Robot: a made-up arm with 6 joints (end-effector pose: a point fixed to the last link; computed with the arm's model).
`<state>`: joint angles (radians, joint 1 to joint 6).
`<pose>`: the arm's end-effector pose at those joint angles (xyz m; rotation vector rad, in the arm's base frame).
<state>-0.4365 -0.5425 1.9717 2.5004 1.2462 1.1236</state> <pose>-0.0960 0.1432 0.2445 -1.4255 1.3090 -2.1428</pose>
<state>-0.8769 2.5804 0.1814 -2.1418 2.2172 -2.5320</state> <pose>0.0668 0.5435 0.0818 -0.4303 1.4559 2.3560</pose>
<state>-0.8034 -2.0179 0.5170 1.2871 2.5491 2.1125</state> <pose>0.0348 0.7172 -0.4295 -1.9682 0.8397 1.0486</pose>
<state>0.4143 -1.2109 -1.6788 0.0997 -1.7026 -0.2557</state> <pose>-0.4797 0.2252 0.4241 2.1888 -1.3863 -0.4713</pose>
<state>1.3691 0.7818 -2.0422 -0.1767 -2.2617 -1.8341</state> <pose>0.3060 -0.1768 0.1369 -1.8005 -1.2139 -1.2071</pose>
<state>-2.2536 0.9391 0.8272 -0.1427 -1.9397 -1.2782</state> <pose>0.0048 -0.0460 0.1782 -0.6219 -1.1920 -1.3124</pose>
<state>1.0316 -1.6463 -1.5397 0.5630 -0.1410 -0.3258</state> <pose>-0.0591 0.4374 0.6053 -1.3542 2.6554 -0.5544</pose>
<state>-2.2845 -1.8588 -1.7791 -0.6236 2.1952 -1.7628</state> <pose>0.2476 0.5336 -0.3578 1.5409 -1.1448 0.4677</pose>
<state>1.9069 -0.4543 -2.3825 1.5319 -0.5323 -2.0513</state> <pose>0.6209 -0.0388 0.1821 1.3293 0.2640 -0.7666</pose>
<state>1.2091 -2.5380 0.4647 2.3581 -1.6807 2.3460</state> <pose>-0.3366 0.7601 0.3320 0.0202 -0.7659 2.1512</pose>
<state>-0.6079 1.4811 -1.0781 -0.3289 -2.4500 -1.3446</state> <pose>0.2476 0.0356 0.4447 -0.7329 -1.5957 -2.2148</pose>
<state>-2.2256 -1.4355 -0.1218 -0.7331 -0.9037 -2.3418</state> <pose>0.4164 0.5936 -0.2198 1.9504 1.0935 0.8211</pose>
